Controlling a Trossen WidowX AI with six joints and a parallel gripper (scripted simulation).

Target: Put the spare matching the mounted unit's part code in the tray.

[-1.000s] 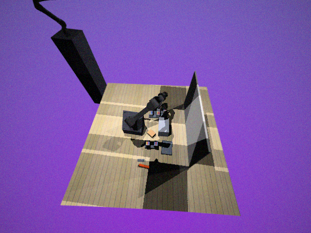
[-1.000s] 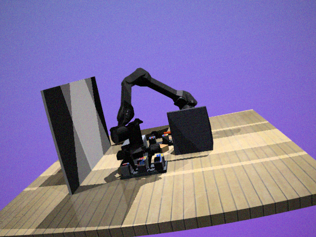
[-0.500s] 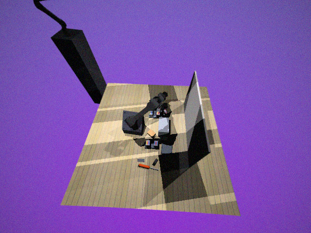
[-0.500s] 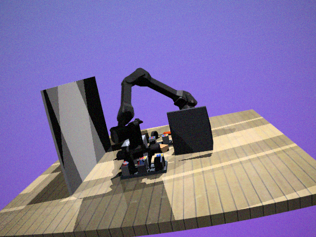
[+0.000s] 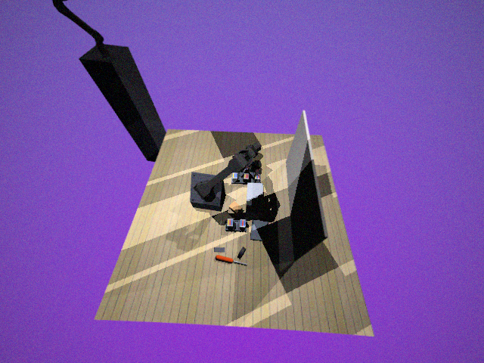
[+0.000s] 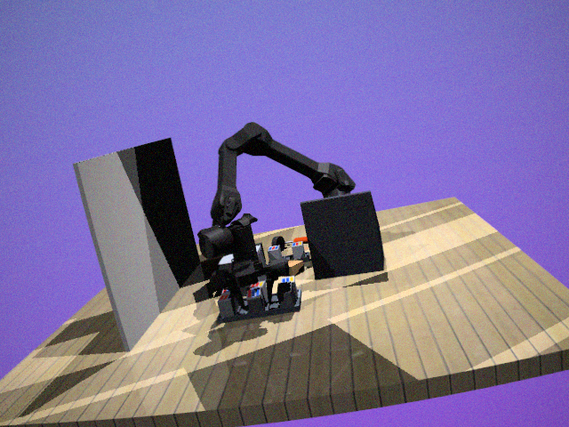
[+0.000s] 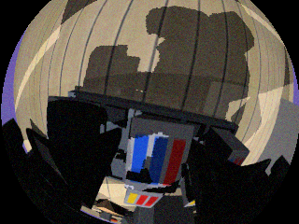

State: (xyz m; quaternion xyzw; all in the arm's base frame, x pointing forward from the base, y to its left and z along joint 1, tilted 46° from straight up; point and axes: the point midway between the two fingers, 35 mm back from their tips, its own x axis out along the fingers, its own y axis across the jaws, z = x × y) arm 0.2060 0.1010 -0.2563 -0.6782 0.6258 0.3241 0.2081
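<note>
Now: the grey tray 400 mm to the right of my gripper tip, 140 mm ahead of it and 10 mm below it. The rest, counted from my gripper tip: upright panel: 320 mm ahead, 210 mm above, 190 mm to the right; grey hex key: 550 mm to the right, 70 mm behind, 20 mm below.
</note>
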